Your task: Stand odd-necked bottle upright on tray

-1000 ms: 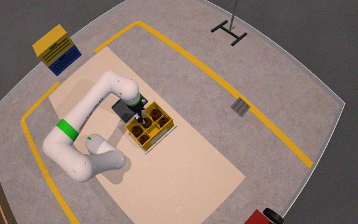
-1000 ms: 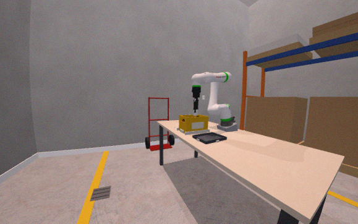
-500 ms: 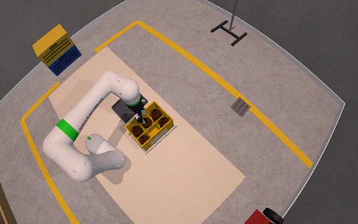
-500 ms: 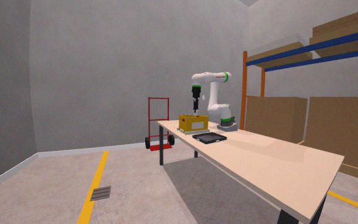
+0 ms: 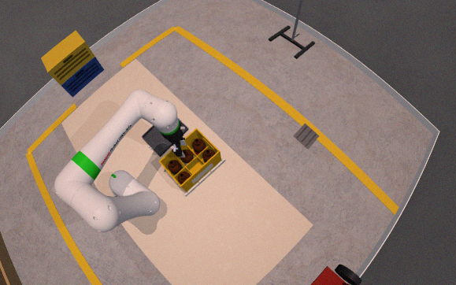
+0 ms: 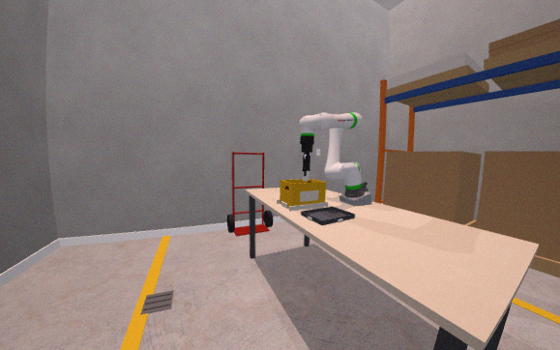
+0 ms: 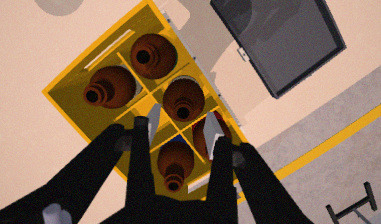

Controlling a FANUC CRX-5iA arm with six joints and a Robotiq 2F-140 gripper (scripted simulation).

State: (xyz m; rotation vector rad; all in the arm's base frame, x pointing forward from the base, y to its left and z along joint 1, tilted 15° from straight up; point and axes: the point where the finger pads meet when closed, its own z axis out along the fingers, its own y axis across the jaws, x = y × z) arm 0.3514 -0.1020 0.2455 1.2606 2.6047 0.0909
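Now: the brown bottle 130 mm below my hand. Round my hand: yellow crate (40 mm to the right, 130 mm below); then dark tray (30 mm ahead, 250 mm to the left, 200 mm below).
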